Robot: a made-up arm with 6 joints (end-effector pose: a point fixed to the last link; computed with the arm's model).
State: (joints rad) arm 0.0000 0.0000 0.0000 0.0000 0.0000 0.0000
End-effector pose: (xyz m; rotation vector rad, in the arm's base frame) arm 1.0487 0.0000 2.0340 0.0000 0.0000 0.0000
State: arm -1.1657 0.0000 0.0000 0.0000 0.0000 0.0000
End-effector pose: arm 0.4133 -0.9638 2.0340 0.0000 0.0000 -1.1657
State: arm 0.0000 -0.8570 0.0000 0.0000 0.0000 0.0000
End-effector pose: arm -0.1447 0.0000 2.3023 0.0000 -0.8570 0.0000
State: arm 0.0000 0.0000 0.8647 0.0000 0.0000 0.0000
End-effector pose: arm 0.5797 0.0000 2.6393 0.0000 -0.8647 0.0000
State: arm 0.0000 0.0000 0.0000 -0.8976 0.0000 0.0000
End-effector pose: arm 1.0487 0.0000 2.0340 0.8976 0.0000 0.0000
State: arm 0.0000 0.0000 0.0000 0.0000 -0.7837 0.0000
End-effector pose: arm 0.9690 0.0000 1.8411 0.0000 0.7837 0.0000
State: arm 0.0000 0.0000 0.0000 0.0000 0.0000 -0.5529
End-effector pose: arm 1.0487 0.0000 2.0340 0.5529 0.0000 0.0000
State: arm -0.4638 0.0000 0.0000 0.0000 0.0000 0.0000
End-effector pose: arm 0.9379 -0.4691 2.0340 0.0000 0.0000 -0.4638
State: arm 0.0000 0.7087 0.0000 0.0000 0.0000 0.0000
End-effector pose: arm 1.5972 0.0000 1.1723 0.0000 0.7087 0.0000
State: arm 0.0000 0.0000 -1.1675 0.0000 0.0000 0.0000
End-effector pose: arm 0.6968 0.0000 1.0902 0.0000 1.1675 0.0000
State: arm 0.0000 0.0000 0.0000 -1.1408 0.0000 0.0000
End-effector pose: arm 1.0487 0.0000 2.0340 1.1408 0.0000 0.0000
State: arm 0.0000 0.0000 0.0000 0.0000 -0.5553 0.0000
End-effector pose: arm 1.0076 0.0000 1.8900 0.0000 0.5553 0.0000
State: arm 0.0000 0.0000 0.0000 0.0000 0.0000 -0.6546
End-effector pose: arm 1.0487 0.0000 2.0340 0.6546 0.0000 0.0000
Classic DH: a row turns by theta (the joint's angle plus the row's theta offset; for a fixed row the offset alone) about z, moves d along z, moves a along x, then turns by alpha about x. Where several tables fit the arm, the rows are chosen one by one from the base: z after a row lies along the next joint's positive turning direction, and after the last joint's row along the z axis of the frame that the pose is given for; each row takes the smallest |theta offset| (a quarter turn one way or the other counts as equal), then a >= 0, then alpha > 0; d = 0 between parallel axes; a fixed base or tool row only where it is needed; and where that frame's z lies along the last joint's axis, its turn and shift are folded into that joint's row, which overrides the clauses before.
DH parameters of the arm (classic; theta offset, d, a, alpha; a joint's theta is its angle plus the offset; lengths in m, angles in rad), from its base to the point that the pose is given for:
joint 1: 0 0.8619 0.1583 -1.5708
joint 2: -1.5708 0 0.9666 3.1416
joint 3: 0 0 0.2055 -1.5708
joint 4: 0 -0.6172 0 1.5708
joint 5: 0 0 0 -1.5708
joint 6: 1.5708 -0.2732 0 1.5708
tool (fixed): -1.5708 0 0 0

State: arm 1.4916 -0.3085 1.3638 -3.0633 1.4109 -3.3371
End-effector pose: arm 0.0100 -0.1403 2.4466 0.3523 -0.0727 1.4244
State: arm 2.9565 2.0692 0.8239 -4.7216 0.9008 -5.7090
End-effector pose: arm -1.4701 0.0574 -0.2793 -0.0235 1.2282 -1.4814
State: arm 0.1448 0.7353 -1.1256 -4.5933 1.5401 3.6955
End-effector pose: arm 0.7462 0.3828 0.9298 1.8000 2.3587 0.3196
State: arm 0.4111 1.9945 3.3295 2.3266 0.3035 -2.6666
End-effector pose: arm 0.9838 0.4937 1.3530 0.3821 -1.0395 0.7386
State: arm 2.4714 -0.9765 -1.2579 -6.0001 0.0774 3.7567
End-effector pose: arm -0.2190 0.1660 1.3730 0.6713 2.3850 1.0410
